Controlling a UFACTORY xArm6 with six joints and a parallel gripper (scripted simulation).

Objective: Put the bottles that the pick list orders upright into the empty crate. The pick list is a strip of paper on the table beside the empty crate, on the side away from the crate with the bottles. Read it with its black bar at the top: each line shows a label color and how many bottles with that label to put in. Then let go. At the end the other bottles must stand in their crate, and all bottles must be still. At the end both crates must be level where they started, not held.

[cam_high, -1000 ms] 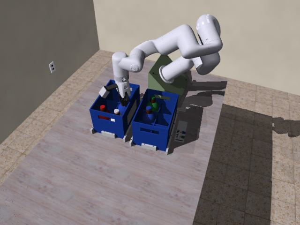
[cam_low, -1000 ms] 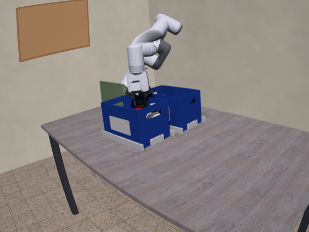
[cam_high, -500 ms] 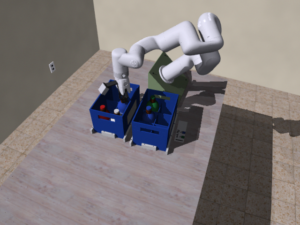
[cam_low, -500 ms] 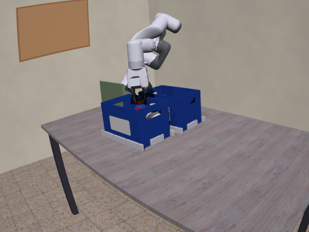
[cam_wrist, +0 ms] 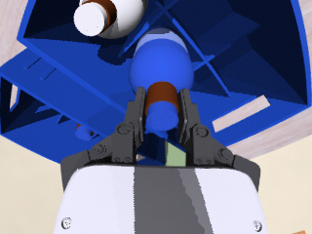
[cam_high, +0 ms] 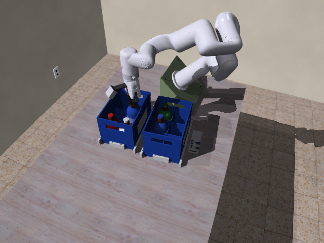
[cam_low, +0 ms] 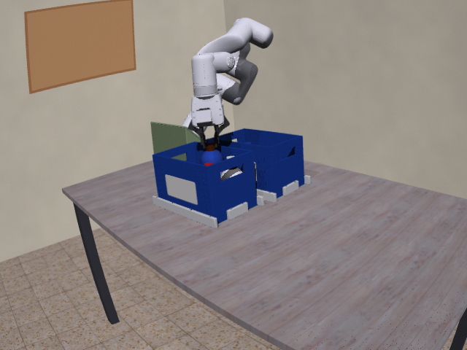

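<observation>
Right now the blue-labelled bottle is 7 cm below my hand. From my hand the other things lie so: white-labelled bottle 9 cm ahead, 2 cm to the left, 11 cm below; then green-labelled bottle 10 cm behind, 13 cm to the left, 11 cm below; then red-label bottle 10 cm ahead, 7 cm to the right, 11 cm below.
</observation>
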